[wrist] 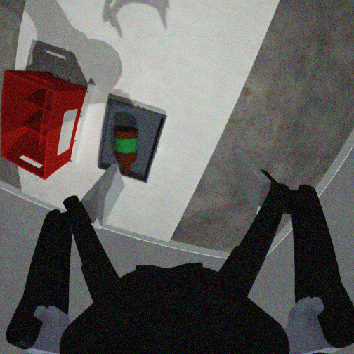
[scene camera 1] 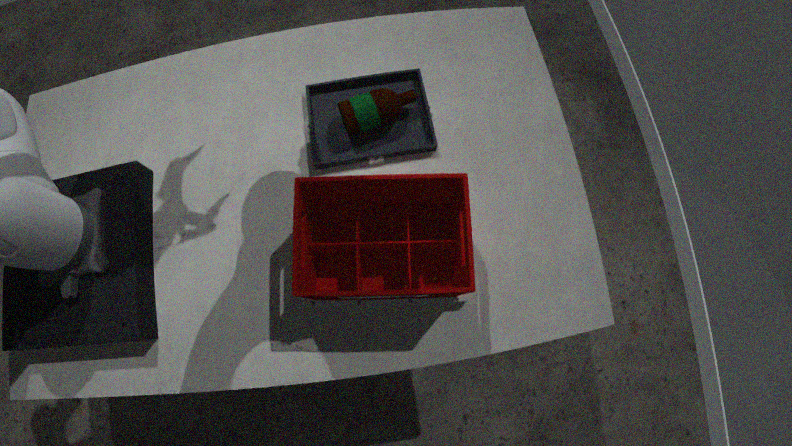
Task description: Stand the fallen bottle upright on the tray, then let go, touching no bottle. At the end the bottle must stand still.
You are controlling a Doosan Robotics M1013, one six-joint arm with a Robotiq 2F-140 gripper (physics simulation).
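Frame: origin at the arm's base, x ahead, y left, z up, level; millimetres.
Seen in the pictures: arm's base, origin of its link: (scene camera 1: 73, 238).
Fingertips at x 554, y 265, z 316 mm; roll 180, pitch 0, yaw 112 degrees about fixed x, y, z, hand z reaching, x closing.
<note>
Offsets run from my fingertips to a thing's top centre. "pt": to the spot under its first point. Level surfaces: height alone.
The brown bottle with a green band {307 mm down, 148 mm ahead, 141 mm right} (scene camera 1: 365, 112) (wrist: 126, 145) lies on its side in the dark grey tray {pt 381 mm down, 199 mm ahead, 202 mm right} (scene camera 1: 410, 135) (wrist: 147, 134). In the scene view its neck points to the right, near the tray's right rim. In the wrist view its neck points down toward the lower rim, close to the left finger's tip in the picture. My gripper (wrist: 175, 168) is open and empty, high above the table and apart from the bottle. The gripper itself does not show in the scene view; its shadow falls on the table.
A red crate with compartments {pt 218 mm down, 37 mm back, 402 mm right} (scene camera 1: 298, 238) (wrist: 55, 162) stands beside the tray. A black block (scene camera 1: 130, 221) stands at the left of the white table {386 mm down} (scene camera 1: 532, 221) (wrist: 200, 75), with the white arm (scene camera 1: 38, 221) above it.
</note>
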